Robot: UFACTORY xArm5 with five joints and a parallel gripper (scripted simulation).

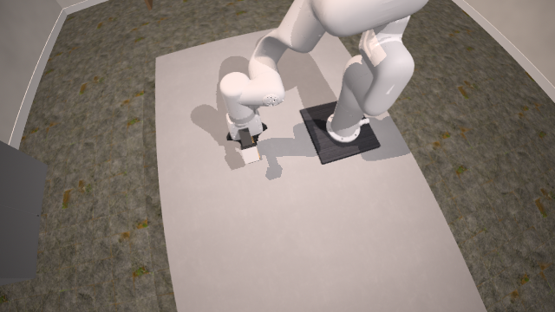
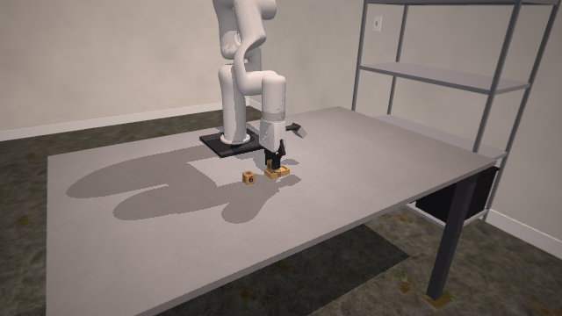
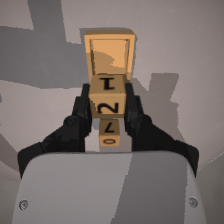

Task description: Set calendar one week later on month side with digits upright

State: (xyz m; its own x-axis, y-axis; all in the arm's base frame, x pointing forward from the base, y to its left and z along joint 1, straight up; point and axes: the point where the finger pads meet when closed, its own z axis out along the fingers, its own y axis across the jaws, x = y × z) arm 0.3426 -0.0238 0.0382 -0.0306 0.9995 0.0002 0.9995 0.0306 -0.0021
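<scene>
My hand is 40 mm above the wooden calendar tray and 20 mm to the right of it.
</scene>
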